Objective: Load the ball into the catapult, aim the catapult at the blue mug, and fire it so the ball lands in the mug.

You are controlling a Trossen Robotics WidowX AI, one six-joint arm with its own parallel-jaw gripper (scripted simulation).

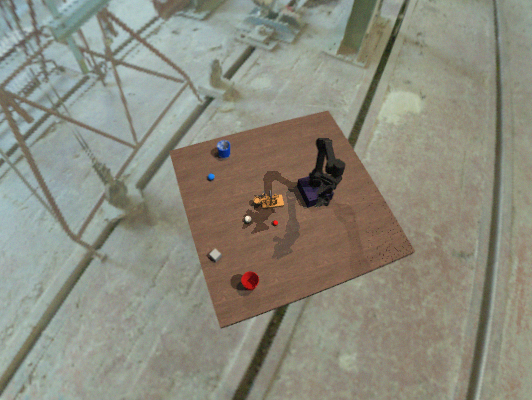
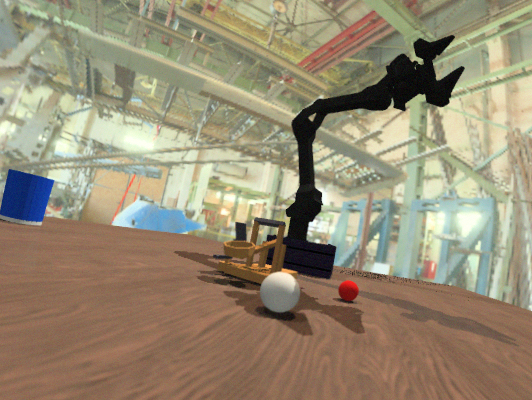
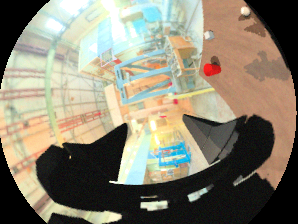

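Observation:
My gripper (image 2: 458,51) is open and holds nothing, and you can see the gripper (image 3: 155,121) as well. There's a white ball (image 2: 279,292) here, and a wooden catapult (image 2: 239,248) too. The wooden catapult is out of frame in image 3.

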